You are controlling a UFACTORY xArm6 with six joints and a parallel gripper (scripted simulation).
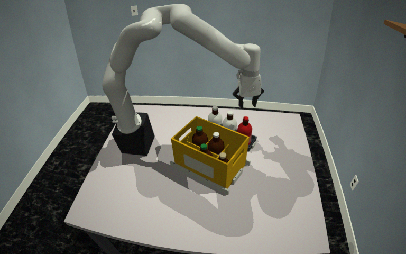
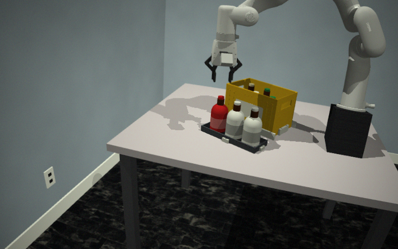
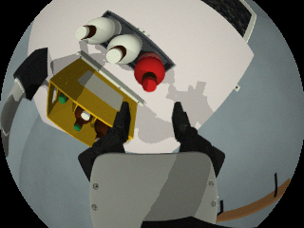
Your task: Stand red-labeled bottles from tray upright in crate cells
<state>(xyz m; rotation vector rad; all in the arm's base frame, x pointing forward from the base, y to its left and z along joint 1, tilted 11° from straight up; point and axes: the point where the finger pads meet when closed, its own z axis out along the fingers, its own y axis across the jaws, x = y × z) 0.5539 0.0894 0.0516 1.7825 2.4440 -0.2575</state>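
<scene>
Right now my hand is 160 mm above the red-labeled bottle. The rest, counted from my hand: crate 160 mm behind, 170 mm to the right, 160 mm below.
</scene>
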